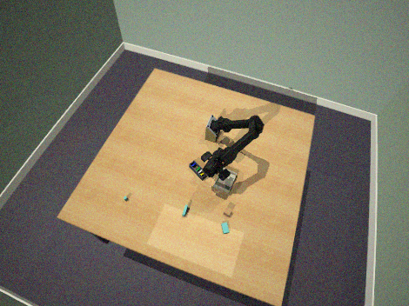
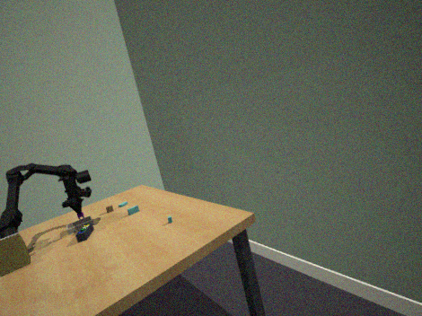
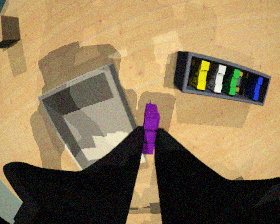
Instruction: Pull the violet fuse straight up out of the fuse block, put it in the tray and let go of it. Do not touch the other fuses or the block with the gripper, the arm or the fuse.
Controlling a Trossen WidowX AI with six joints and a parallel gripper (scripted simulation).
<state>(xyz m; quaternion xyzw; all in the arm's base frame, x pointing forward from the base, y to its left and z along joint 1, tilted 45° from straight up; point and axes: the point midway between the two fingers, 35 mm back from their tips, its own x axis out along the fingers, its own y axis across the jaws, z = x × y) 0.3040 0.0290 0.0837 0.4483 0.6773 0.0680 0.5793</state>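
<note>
Now: gripper tip 1 cm past the grey tray, 8 cm to the right of it and 9 cm above it. From my gripper tip the other things lie so: green fuse 2 cm behind, 10 cm to the right, 7 cm below; blue fuse 4 cm behind, 14 cm to the right, 7 cm below; violet fuse 1 cm below.
</note>
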